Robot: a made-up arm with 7 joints. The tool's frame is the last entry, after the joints. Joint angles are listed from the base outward.
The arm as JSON. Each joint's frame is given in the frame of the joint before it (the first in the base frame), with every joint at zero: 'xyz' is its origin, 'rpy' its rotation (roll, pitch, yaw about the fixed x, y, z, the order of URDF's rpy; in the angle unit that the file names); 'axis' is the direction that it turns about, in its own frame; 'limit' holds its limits. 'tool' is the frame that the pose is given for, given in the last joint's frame.
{
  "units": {
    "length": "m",
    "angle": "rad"
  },
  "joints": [
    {
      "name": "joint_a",
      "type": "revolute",
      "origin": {
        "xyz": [
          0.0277,
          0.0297,
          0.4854
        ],
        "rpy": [
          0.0,
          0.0,
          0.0
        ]
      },
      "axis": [
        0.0,
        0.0,
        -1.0
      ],
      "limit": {
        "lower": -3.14,
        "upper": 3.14
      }
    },
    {
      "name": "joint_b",
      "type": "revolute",
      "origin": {
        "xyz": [
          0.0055,
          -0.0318,
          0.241
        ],
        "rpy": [
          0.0,
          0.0,
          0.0
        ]
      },
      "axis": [
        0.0,
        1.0,
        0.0
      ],
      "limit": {
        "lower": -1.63,
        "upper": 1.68
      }
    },
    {
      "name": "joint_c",
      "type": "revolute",
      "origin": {
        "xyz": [
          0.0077,
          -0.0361,
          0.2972
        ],
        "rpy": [
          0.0,
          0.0,
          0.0
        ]
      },
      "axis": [
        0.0,
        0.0,
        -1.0
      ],
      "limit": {
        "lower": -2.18,
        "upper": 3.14
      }
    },
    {
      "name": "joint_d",
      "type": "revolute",
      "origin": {
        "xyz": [
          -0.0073,
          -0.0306,
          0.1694
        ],
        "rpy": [
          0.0,
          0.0,
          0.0
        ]
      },
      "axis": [
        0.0,
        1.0,
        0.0
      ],
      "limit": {
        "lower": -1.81,
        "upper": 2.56
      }
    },
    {
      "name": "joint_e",
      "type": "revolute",
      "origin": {
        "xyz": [
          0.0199,
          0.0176,
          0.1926
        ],
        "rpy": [
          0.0,
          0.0,
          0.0
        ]
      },
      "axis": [
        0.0,
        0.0,
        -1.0
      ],
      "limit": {
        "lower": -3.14,
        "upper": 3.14
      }
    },
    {
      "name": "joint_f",
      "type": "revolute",
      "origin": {
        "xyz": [
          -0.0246,
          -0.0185,
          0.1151
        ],
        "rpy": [
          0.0,
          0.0,
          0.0
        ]
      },
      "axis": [
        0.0,
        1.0,
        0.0
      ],
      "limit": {
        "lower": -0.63,
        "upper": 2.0
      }
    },
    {
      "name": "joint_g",
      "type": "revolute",
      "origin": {
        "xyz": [
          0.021,
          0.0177,
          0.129
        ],
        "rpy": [
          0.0,
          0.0,
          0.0
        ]
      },
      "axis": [
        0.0,
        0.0,
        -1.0
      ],
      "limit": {
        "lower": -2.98,
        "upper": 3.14
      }
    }
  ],
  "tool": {
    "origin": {
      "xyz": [
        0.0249,
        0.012,
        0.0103
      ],
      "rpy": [
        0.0,
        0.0,
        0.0
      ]
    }
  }
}
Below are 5 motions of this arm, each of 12 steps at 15 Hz.
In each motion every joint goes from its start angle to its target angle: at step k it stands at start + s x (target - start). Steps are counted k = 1, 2, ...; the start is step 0. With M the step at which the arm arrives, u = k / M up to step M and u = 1 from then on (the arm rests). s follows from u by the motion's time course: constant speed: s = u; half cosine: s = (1 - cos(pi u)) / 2; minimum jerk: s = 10 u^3 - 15 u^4 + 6 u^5.
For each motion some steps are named. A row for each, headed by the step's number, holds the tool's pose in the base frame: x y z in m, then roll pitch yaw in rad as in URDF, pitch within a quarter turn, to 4 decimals.
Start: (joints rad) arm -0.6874 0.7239 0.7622 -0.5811 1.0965 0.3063 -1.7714
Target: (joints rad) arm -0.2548 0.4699 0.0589 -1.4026 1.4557 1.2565 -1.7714
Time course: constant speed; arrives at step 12
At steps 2, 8, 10, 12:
2: 0.2936 0.2755 1.5053 0.0585 0.0207 0.7228
8: 0.1280 0.0022 1.4879 0.5023 -0.6328 0.7211
10: 0.0779 -0.0755 1.4476 0.6735 -0.8593 0.6960
12: 0.0357 -0.1405 1.3946 0.8813 -1.0853 0.6390

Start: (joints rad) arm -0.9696 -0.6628 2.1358 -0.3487 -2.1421 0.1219 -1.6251
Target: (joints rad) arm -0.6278 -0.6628 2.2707 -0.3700 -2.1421 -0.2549 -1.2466
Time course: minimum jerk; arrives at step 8
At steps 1, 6, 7, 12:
1: -0.3138 -0.3214 1.4678 -0.3654 0.2661 2.4236
6: -0.4176 -0.2082 1.4637 -0.7070 0.0076 1.7589
7: -0.4258 -0.1949 1.4629 -0.7344 -0.0264 1.7004
12: -0.4273 -0.1925 1.4628 -0.7393 -0.0328 1.6898

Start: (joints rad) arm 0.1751 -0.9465 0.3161 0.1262 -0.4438 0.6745 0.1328
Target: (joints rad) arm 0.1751 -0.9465 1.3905 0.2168 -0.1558 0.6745 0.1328
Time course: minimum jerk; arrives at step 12
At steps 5, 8, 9, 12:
5: -0.5703 -0.0167 1.3350 0.3246 -0.0598 -0.4996
8: -0.6104 -0.0895 1.2840 0.7458 0.2116 -0.8108
9: -0.6230 -0.1012 1.2662 0.8385 0.2934 -0.8664
12: -0.6359 -0.1099 1.2473 0.9274 0.3773 -0.9130

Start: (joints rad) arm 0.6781 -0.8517 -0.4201 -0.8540 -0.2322 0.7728 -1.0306
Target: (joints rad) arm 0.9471 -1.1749 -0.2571 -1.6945 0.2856 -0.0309 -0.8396
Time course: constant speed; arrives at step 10
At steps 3, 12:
3: -0.6514 0.4340 0.8943 -1.5041 -0.2280 0.9590
12: -0.4430 0.3890 0.4937 -2.8131 -0.0892 1.6951

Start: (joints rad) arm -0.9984 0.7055 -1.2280 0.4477 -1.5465 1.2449 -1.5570
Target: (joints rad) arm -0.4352 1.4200 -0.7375 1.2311 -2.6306 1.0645 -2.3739
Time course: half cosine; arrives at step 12
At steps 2, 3, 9, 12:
2: 0.2358 0.5150 1.3090 0.3014 -0.5815 -0.4137
3: 0.2726 0.5450 1.2652 0.1071 -0.5617 -0.2534
9: 0.5644 0.5399 0.7180 -0.7593 0.7683 0.1473
12: 0.5797 0.4768 0.5944 -0.8882 1.1319 -0.0116

